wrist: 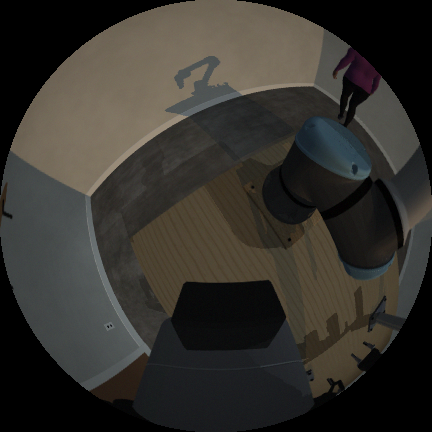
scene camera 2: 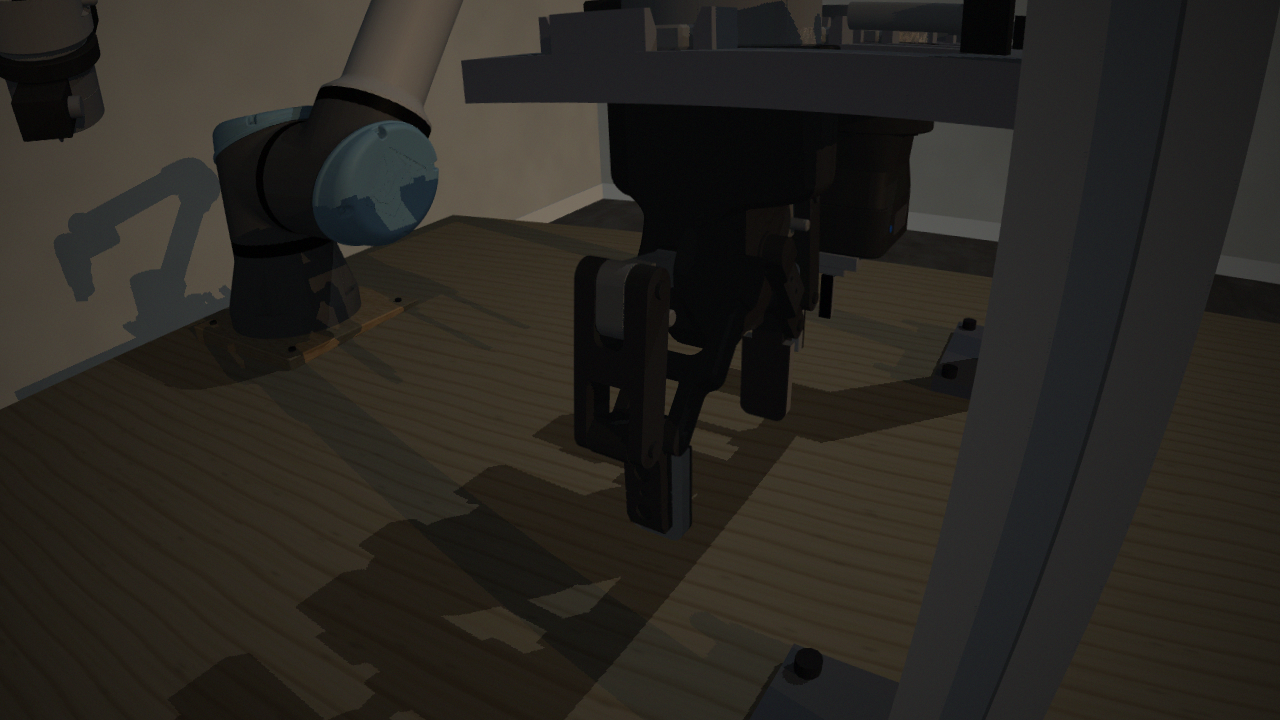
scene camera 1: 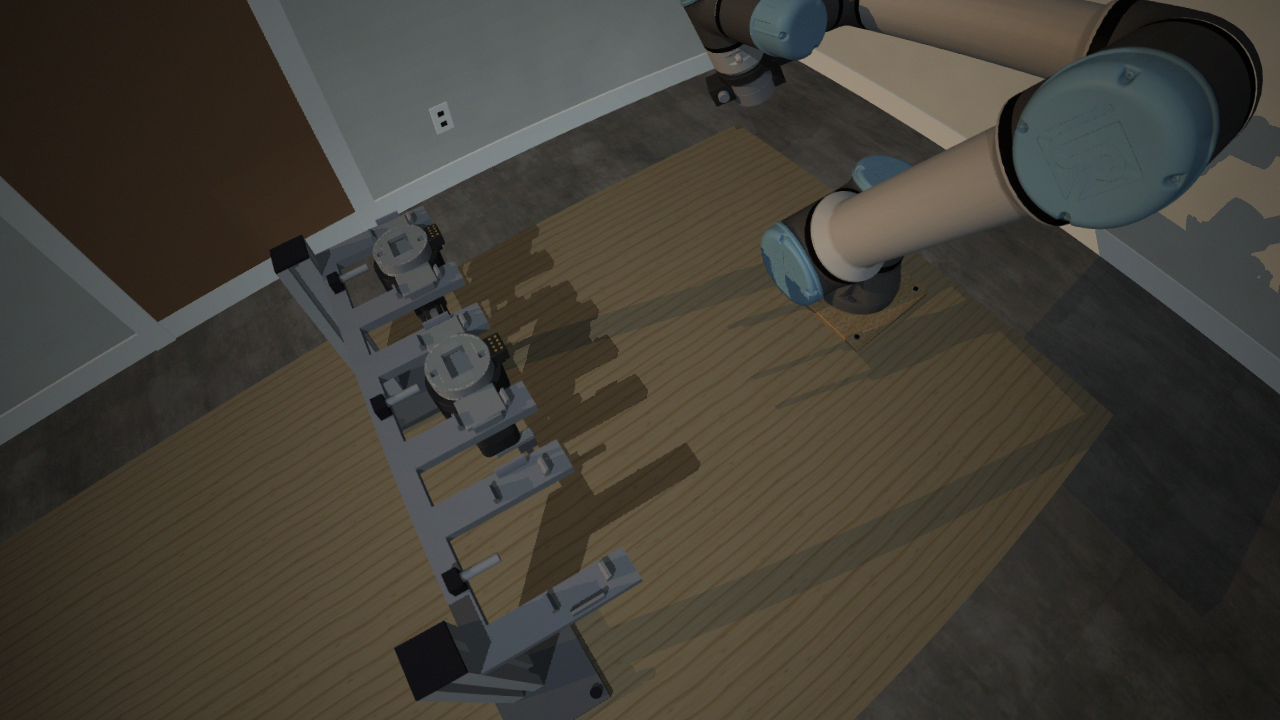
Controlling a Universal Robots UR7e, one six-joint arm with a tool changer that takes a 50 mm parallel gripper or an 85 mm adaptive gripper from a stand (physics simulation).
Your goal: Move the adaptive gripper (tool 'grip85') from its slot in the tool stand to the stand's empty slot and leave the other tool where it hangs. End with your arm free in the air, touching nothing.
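Pixels of known places: arm's base at its link origin: [wrist: 289, 194] [scene camera 2: 297, 312].
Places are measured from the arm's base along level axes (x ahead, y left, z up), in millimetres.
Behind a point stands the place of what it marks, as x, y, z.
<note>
The adaptive gripper [scene camera 1: 402, 250] [scene camera 2: 716, 170] [wrist: 336, 384] hangs in the stand's end slot, at the back in scene camera 1 and near in scene camera 2. Its two fingers stand apart, pointing down. The other tool, the parallel gripper [scene camera 1: 459, 365] [scene camera 2: 872, 197] [wrist: 369, 359], hangs in the middle slot. The stand's third slot [scene camera 1: 528, 626] @[639, 322, 269], nearest in scene camera 1, is empty between its two bracket arms. The arm's wrist end [scene camera 1: 751, 85] [scene camera 2: 53, 98] carries no gripper. It is high in the air, well away from the tool stand [scene camera 1: 400, 447] @[693, 133, 269] [scene camera 2: 1056, 358] @[754, -147, 210].
The robot base [scene camera 1: 859, 291] @[40, 49, 38] [scene camera 2: 290, 291] @[62, -26, 47] [wrist: 287, 202] @[27, -51, 71] stands on the wooden table [scene camera 1: 760, 483] @[330, 230, -13] [scene camera 2: 223, 501] @[286, -207, -13] [wrist: 200, 250] @[41, -260, -13]. Walls rise behind it. A person [wrist: 360, 72] in a purple top stands at upper right in the wrist view. Shadows lie across the table.
</note>
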